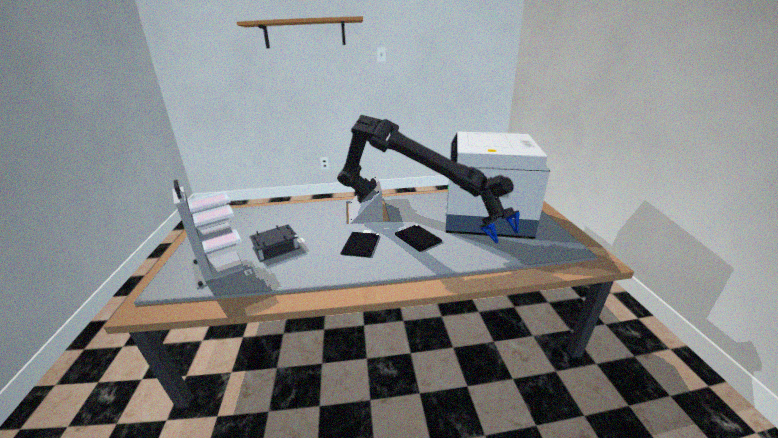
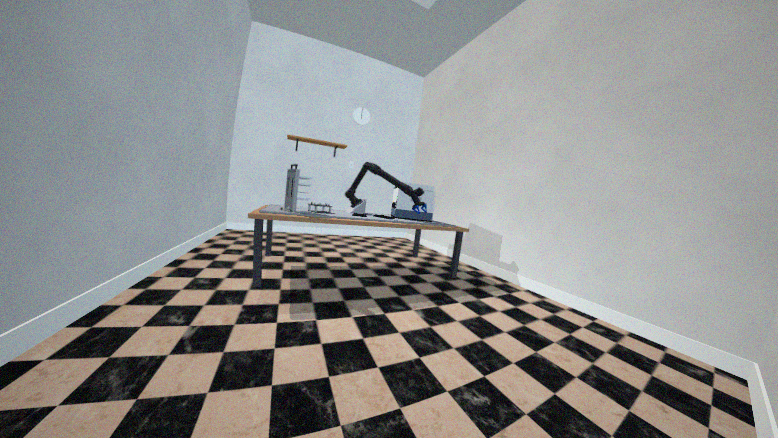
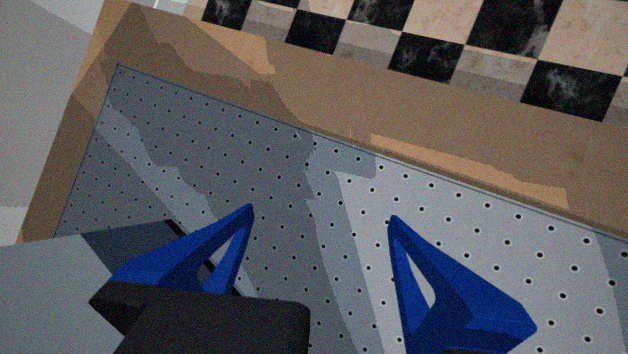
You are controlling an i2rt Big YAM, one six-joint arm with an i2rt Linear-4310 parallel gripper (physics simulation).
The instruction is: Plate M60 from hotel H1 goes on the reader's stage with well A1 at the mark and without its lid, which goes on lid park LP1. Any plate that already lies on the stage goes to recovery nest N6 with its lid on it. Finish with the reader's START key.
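Where they show: gripper, between the fingertips: (image 1: 507, 238) (image 2: 422, 213) (image 3: 319, 215); arm's base, origin of its link: (image 1: 367, 191) (image 2: 356, 203).
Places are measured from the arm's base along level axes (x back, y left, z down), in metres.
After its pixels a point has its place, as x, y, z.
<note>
My gripper (image 1: 505, 236) @[-0.507, 0.481, 0.009] (image 2: 419, 211) @[-0.507, 0.481, 0.009] (image 3: 319, 215) @[-0.507, 0.481, 0.009] has blue fingers, wide open and empty, low beside the reader's side wall and above the perforated board. The white reader (image 1: 522, 190) @[-0.385, 0.582, -0.123] (image 2: 428, 196) @[-0.391, 0.600, -0.156] (image 3: 40, 285) @[-0.400, 0.628, -0.034] with a dark blue base stands at the right end of the table; its stage and START key do not show. The hotel (image 1: 190, 233) @[-0.495, -0.610, -0.110] (image 2: 292, 190) @[-0.479, -0.631, -0.066] stands at the left end with several pale, pinkish-topped plates on its shelves; labels, plate M60 and well A1 are unreadable. Lid park LP1 and nest N6 cannot be told apart by label.
A dark pegged stand (image 1: 276, 243) @[-0.366, -0.379, 0.033] (image 2: 319, 207) is right of the hotel. Two flat black pads (image 1: 360, 244) @[-0.350, -0.057, 0.080] (image 1: 418, 237) @[-0.338, 0.183, 0.079] lie mid-board, in front of the arm's base (image 1: 370, 209) @[-0.140, 0.001, 0.031]. The grey perforated board (image 1: 321, 274) @[-0.510, -0.205, 0.090] (image 3: 475, 255) @[-0.517, 0.345, 0.090] covers most of the wooden table (image 1: 337, 300) @[-0.640, -0.147, 0.103] (image 3: 310, 90) @[-0.623, 0.559, 0.103].
</note>
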